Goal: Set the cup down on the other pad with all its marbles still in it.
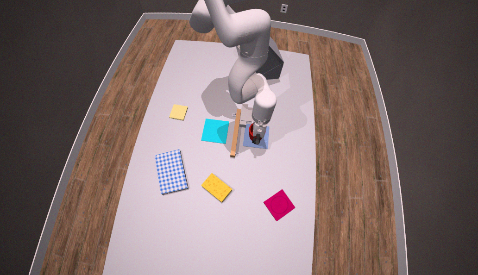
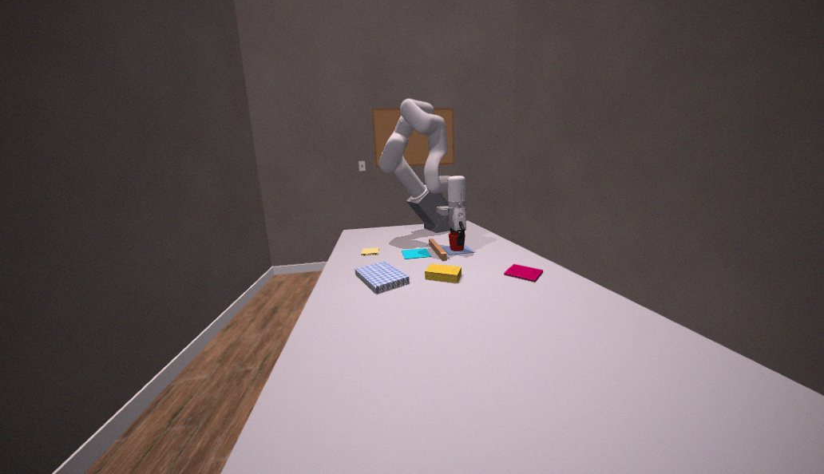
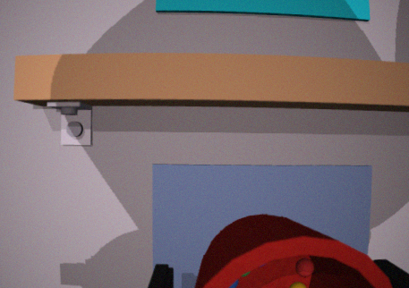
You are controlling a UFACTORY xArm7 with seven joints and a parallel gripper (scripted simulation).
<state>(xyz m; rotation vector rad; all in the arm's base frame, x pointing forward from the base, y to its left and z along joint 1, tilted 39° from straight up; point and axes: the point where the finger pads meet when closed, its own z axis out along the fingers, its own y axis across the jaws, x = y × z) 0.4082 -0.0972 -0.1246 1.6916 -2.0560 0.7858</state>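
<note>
My gripper is now 2 cm above the red cup. Round my hand: wooden rail: 2 cm behind, 9 cm to the right, 4 cm below; cyan pad: 4 cm behind, 18 cm to the right, 5 cm below; light blue pad: 5 cm below.
</note>
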